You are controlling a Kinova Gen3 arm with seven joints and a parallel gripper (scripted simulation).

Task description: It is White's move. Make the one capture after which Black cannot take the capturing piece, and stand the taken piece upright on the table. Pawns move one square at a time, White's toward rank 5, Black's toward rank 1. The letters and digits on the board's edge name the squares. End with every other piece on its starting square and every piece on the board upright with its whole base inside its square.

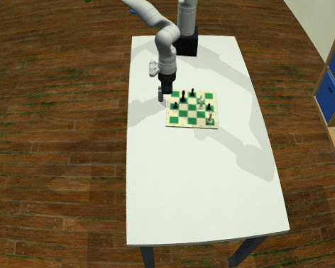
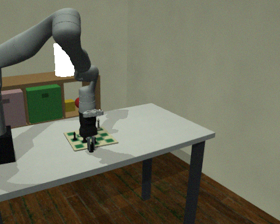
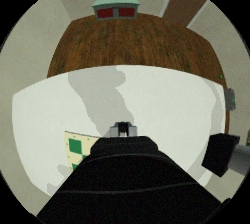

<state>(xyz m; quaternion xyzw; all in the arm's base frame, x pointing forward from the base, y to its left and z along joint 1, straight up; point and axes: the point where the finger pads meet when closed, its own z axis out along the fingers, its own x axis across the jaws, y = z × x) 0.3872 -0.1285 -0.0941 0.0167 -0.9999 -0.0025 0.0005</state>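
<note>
Now: the tall black piece 10 cm to the left of my hand, 1 cm ahead of it and 1 cm above it. Round my hand: tall white piece (21 cm to the left, 13 cm ahead, 1 cm above); green-and-cream chessboard (14 cm to the left, 5 cm ahead, 2 cm below).
</note>
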